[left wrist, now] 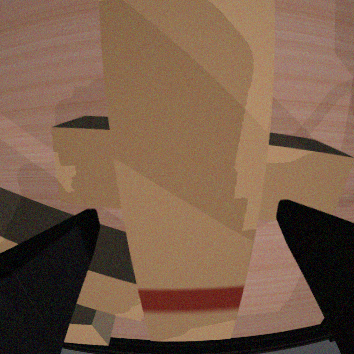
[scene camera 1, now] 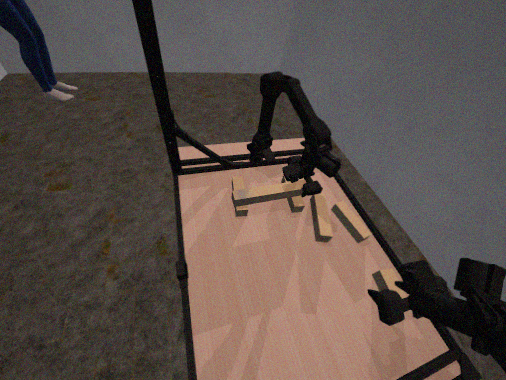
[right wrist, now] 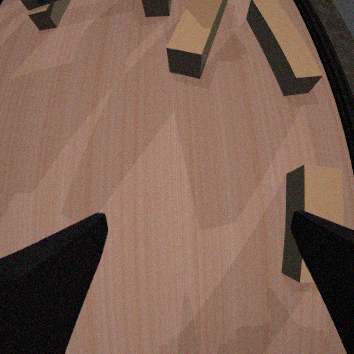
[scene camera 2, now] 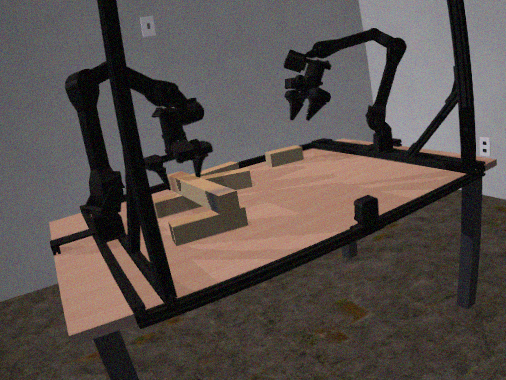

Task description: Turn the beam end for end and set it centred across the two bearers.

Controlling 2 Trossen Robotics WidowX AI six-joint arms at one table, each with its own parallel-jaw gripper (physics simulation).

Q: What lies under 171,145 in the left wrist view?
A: A beam.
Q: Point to a beam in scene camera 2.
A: At 223,200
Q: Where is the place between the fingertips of my right gripper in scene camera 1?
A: At 382,287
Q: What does my right gripper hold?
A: Nothing.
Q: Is my left gripper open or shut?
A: Open.
